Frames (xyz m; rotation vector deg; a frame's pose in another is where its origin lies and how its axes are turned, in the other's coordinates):
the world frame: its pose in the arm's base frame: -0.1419 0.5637 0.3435 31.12 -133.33 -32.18
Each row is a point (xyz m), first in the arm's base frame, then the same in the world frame.
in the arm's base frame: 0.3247 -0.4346 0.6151
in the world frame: 0.3348 -0.7822 -0.7511
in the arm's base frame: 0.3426 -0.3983 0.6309
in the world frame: 0.3118 -0.7482 -0.7653
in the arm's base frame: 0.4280 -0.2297 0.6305
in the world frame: 0.1658 -0.6295 -0.7829
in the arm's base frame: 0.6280 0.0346 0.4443
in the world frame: -0.2034 -0.5558 -0.7298
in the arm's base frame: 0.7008 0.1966 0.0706
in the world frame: -0.5282 -0.6356 -0.4862
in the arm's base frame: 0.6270 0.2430 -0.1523
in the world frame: -0.6155 -0.6978 -0.2723
